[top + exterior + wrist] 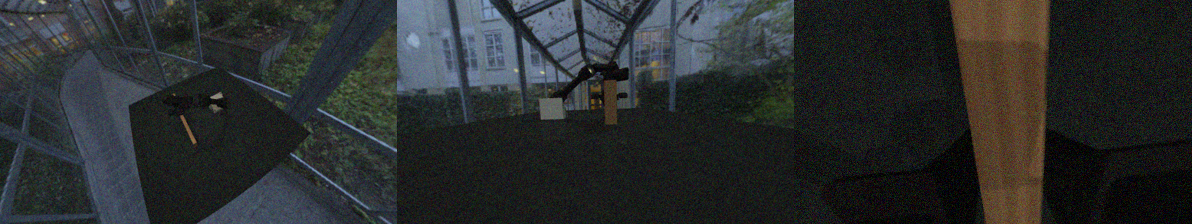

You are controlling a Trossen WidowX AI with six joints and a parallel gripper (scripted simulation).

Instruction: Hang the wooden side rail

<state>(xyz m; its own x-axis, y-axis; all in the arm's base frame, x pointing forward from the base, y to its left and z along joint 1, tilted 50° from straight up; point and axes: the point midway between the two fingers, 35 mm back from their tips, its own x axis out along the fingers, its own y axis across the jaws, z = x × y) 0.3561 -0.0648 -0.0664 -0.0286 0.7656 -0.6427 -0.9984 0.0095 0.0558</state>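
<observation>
My gripper tip is 120 mm to the left of the headboard post and 40 mm below it.
</observation>
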